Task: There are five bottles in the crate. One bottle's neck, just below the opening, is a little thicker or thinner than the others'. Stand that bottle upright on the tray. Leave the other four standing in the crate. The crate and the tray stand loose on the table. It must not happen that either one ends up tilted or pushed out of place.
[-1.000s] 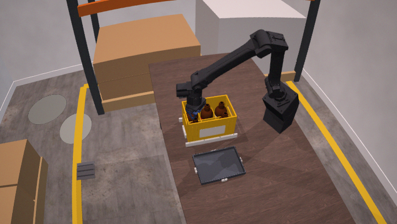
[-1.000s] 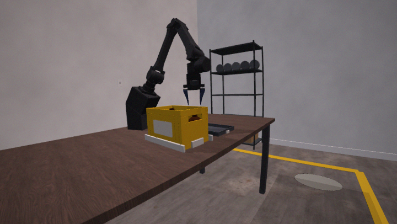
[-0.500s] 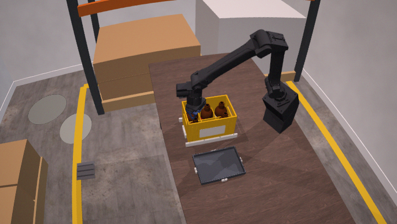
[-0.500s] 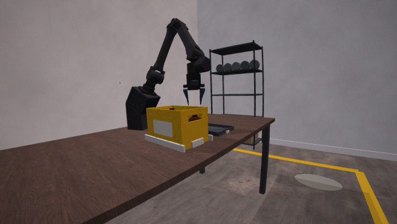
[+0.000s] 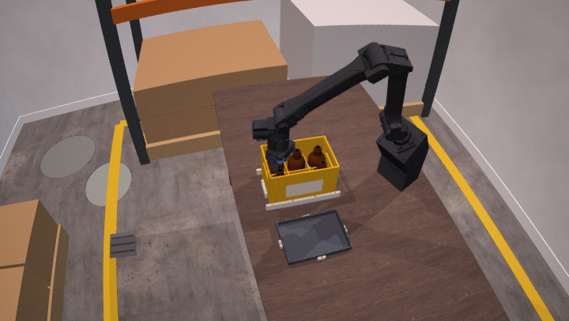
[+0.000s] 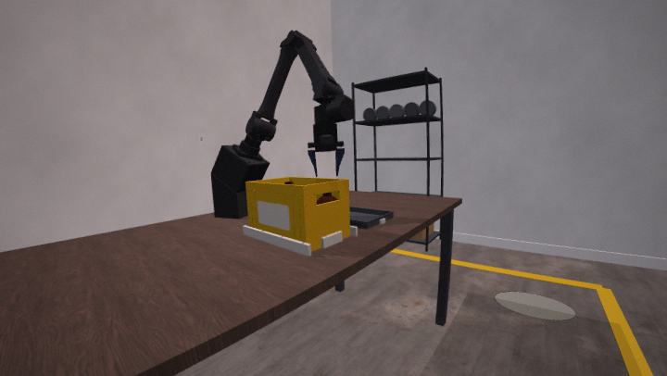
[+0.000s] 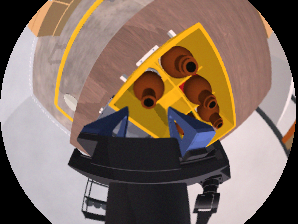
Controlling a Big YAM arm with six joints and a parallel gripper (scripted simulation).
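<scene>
Right now my hand is 110 mm above the glass bottle. The rest, counted from my hand: dark tray (220 mm to the left, 180 mm below, 110 mm behind); then yellow crate (110 mm below, 80 mm behind, 60 mm to the right).
</scene>
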